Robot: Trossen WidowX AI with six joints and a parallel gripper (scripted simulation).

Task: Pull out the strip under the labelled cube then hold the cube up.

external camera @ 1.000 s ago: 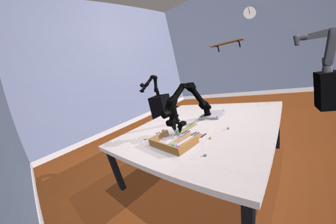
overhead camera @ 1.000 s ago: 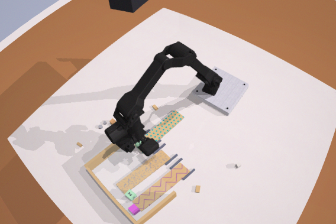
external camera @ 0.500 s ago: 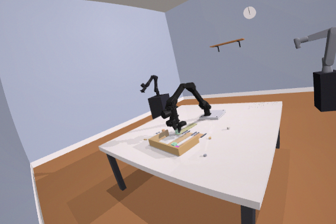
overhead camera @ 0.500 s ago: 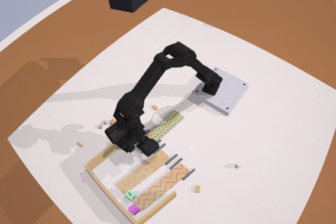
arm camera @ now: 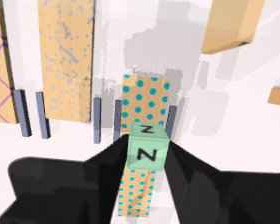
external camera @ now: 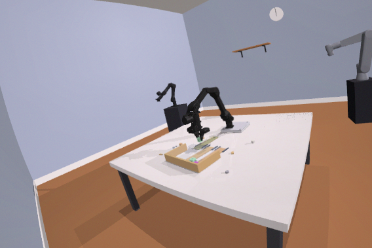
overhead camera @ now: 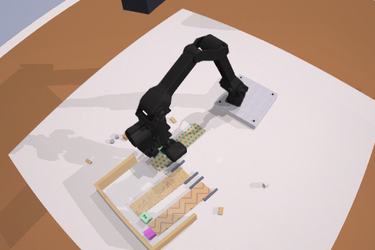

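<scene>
Now: gripper tip 60 mm past the dotted strip, 20 mm to the right of it and 40 mm above it. Also, from my gripper tip: white cube 50 mm behind, 380 mm to the left, 40 mm below.
</scene>
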